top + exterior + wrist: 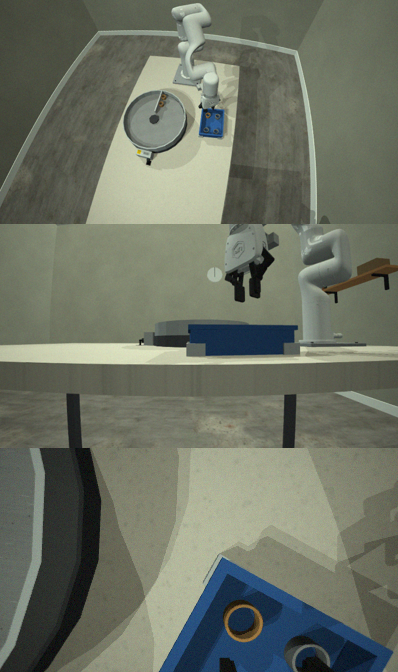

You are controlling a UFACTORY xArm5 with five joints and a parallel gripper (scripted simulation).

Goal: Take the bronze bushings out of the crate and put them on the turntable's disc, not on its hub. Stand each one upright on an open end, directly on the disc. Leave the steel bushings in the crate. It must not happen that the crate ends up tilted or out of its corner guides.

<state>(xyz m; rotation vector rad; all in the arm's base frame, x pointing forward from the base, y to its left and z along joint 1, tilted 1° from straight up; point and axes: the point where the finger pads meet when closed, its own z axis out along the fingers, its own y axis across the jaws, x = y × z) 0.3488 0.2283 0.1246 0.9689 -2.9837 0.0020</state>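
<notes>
My hand is 40 mm short of the blue crate, 30 mm to the right of it and 120 mm above it. Round my hand: grey turntable disc: 110 mm ahead, 340 mm to the right, 90 mm below.
</notes>
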